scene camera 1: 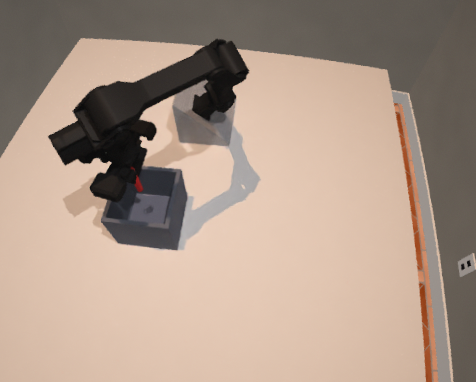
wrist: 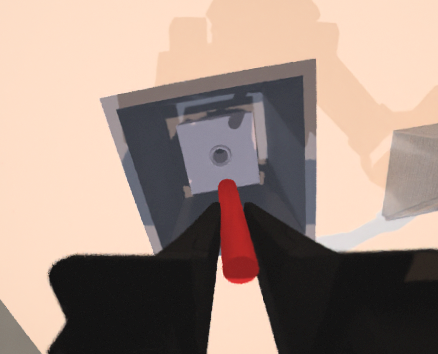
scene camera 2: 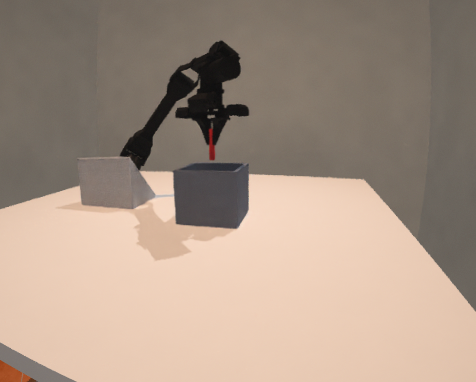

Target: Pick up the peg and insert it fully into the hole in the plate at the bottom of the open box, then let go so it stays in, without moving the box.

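Where they show: gripper, fingertip midpoint: (scene camera 1: 134, 180) (wrist: 231, 209) (scene camera 2: 211, 145); arm's base, link origin: (scene camera 1: 201, 107) (scene camera 2: 126, 173).
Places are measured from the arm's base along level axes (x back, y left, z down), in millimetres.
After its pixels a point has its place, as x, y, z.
The red peg (scene camera 1: 139, 185) {-325, -103, -80} (scene camera 2: 212, 146) {-324, -114, -91} (wrist: 237, 232) {-320, -115, -122} is held between the fingertips of my gripper (scene camera 2: 212, 142) {-321, -111, -94} (wrist: 231, 209) {-321, -111, -94}, which is shut on it. The peg points down, slightly tilted in scene camera 2, its lower end a little above the rim of the open box. The dark blue-grey box (scene camera 1: 145, 235) {-404, -99, 18} (scene camera 2: 207, 200) {-326, -188, 33} (wrist: 215, 78) {-312, -185, -38} stands upright on the table. A light plate (scene camera 1: 161, 202) {-300, -80, 43} (wrist: 200, 172) {-353, -93, 42} lies at its bottom with a round hole (scene camera 1: 148, 210) {-318, -115, 58} (wrist: 220, 155). In the wrist view the peg's lower end shows below the hole, over the plate's near edge. The box wall hides the plate in scene camera 2.
A grey wedge-shaped block (scene camera 1: 197, 131) {-58, -10, 40} (scene camera 2: 105, 182) {44, -67, 18} (wrist: 412, 170) {-58, -21, 57} stands beside the box, near the arm's base. The pale table (scene camera 1: 300, 225) {-323, 290, 100} (scene camera 2: 300, 280) {-536, -429, 100} carries both. The arm's shadow falls around the box. An orange structure (scene camera 1: 417, 225) runs beyond the table's right edge in scene camera 1.
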